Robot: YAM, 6 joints.
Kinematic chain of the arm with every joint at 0, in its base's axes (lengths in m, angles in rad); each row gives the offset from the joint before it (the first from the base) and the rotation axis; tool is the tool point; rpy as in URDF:
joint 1: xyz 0 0 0.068 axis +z
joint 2: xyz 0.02 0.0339 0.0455 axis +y
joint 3: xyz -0.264 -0.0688 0 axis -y
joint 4: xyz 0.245 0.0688 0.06 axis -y
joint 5: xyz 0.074 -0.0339 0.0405 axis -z
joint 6: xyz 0.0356 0 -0.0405 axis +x
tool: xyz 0 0 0 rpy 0 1.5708 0
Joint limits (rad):
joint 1: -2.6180..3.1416
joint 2: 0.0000..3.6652
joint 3: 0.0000..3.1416
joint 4: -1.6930..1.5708
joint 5: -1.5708..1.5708
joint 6: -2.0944..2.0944
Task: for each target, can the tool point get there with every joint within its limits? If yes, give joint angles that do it. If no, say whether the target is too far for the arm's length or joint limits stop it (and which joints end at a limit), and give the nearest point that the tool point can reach.
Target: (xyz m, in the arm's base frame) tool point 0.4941 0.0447 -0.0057
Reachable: yes | joints 0.1089 2.5879 1.5770 0.1491 0.2632 0.8993
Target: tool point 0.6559 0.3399 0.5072
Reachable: no: too far | nearest point 0.5051 0.2617 0.4142 | short by 0.194 m
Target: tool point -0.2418 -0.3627 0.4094
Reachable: yes | joints -2.1769 1.7975 1.7413 -0.0131 -0.2238 -1.0676
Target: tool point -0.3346 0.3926 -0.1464
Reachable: yes | joints 2.3182 3.1707 1.9363 0.8254 0.6462 1.2542
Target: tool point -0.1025 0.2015 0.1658
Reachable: yes | joints 2.1937 1.3412 0.3761 0.4997 1.2965 1.2542
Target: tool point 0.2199 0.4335 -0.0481
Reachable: yes | joints 1.1677 3.1241 2.5409 -1.4090 1.1316 0.8962
